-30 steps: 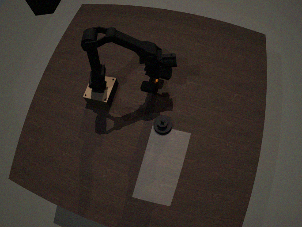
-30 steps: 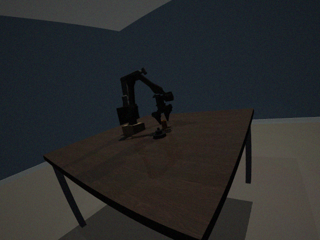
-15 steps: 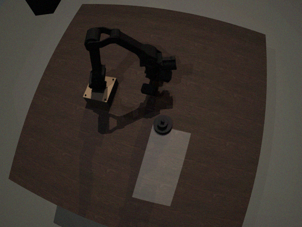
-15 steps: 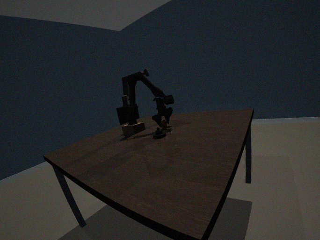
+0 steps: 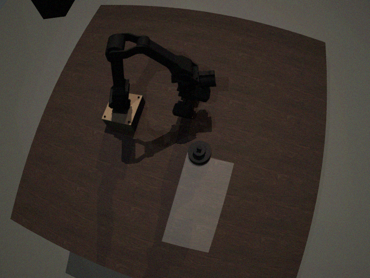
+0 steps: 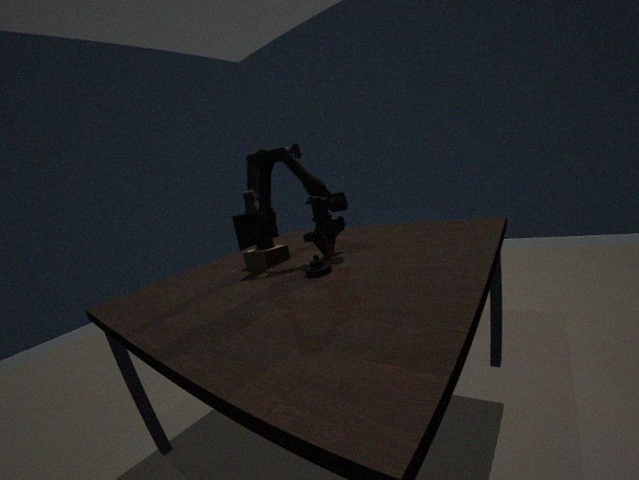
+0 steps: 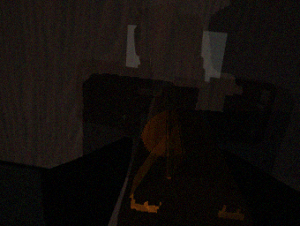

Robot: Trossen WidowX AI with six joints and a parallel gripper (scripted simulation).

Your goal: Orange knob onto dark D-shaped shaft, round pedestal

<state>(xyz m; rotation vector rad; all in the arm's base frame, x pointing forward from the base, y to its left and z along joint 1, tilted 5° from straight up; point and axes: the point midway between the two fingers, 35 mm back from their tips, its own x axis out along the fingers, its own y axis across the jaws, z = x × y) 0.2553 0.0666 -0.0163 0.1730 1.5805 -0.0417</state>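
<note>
Now: the round pedestal 19 cm to the right of my gripper tip, 7 cm ahead of it and 2 cm above it. From my gripper tip the other things lie so: orange knob (2 cm above).
</note>
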